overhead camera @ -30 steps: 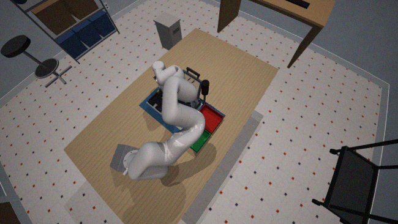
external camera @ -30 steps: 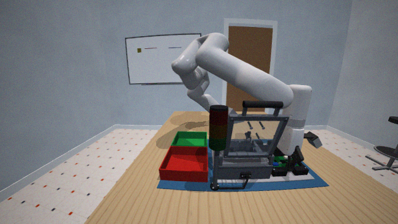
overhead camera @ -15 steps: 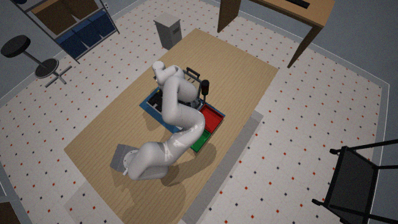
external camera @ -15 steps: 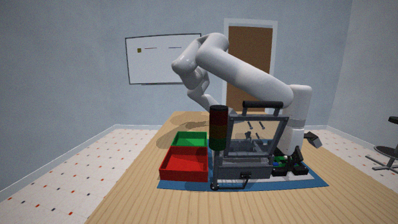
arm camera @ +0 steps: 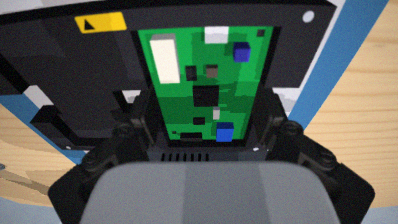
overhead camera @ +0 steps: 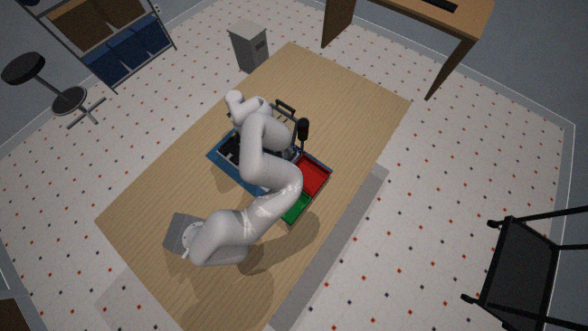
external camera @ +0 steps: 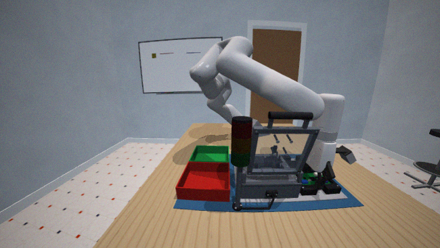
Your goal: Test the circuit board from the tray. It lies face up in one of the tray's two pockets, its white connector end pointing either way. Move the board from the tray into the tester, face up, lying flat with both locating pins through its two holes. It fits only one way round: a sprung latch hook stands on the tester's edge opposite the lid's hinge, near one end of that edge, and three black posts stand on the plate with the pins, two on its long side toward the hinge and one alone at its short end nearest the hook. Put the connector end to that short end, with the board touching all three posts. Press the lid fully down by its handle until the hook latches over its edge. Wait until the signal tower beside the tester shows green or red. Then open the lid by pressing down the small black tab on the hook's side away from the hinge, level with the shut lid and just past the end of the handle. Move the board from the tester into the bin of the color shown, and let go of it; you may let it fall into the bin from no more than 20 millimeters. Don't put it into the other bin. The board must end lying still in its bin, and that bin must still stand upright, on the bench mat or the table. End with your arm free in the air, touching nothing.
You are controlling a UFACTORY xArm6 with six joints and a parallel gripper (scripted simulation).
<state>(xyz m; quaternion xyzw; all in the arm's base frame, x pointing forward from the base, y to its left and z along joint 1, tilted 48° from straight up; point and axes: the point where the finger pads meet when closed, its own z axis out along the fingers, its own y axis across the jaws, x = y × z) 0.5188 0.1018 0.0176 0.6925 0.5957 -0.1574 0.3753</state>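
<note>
The green circuit board is right at my hand. From my hand the other things lie so: clear lid 19 cm to the right, 16 cm above, 4 cm ahead; then black latch hook 13 cm behind, 8 cm to the right, 6 cm above; then plate 15 cm to the right, 7 cm behind, 5 cm above.
</note>
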